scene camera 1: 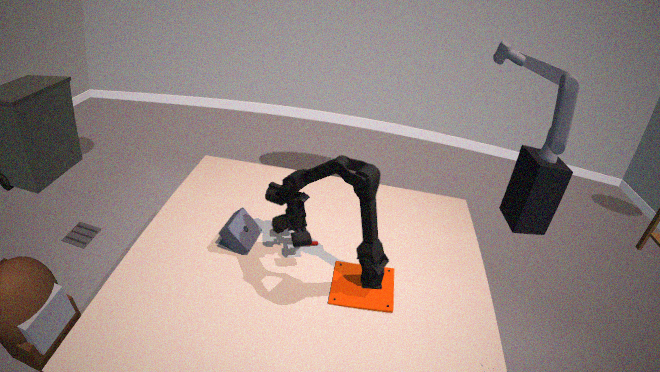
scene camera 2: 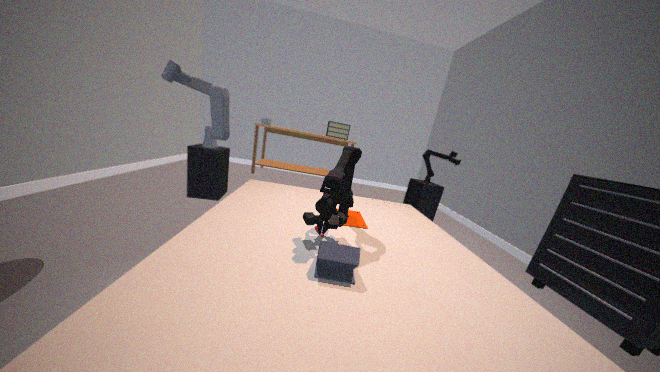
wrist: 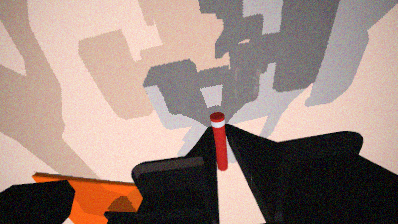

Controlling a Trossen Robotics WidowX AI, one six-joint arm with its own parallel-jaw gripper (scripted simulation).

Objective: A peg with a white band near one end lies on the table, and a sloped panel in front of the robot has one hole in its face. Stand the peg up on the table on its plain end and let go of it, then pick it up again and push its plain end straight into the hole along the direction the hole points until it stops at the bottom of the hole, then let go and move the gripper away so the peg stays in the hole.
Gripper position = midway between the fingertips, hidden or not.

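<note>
Scene camera 1 shows my gripper [scene camera 1: 300, 244] and a grey sloped panel [scene camera 1: 240, 241]. The wrist view also shows my gripper [wrist: 218, 129].
</note>
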